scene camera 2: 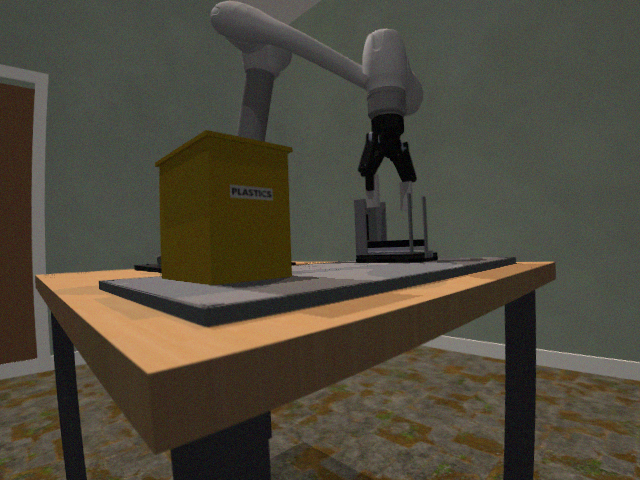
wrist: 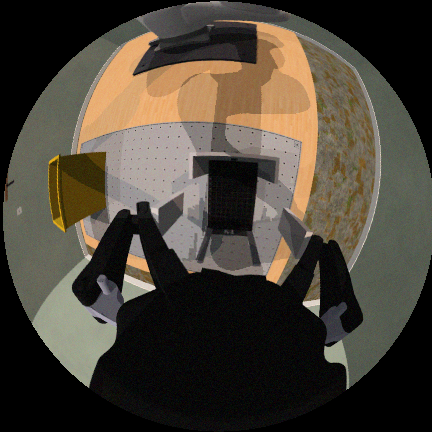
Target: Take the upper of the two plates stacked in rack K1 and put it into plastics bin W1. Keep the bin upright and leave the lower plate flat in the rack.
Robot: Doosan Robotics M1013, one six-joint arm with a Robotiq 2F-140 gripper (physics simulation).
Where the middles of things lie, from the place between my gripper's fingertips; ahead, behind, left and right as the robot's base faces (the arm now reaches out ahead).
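Labels:
There is the yellow plastics bin W1 (scene camera 2: 224,200), and I find it 43 cm to the right of my hand, 3 cm behind it and 3 cm below it.

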